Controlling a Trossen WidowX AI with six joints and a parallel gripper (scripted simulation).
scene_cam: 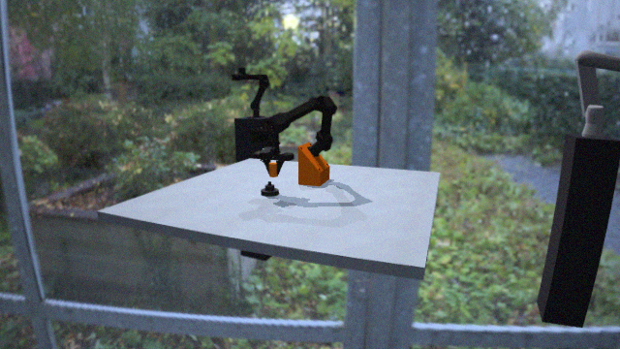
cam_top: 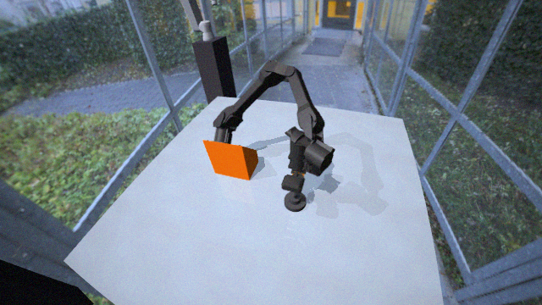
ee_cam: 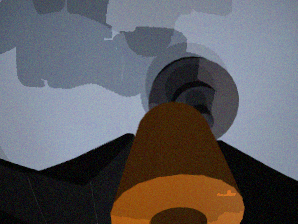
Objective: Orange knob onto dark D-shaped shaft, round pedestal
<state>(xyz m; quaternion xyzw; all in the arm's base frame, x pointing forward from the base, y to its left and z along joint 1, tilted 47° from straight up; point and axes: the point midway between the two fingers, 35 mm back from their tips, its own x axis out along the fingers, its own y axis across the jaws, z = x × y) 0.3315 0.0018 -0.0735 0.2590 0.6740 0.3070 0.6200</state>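
My gripper tip is 7 cm above the pedestal and 2 cm to the left of it. The rest, counted from my gripper tip: orange knob 2 cm above.
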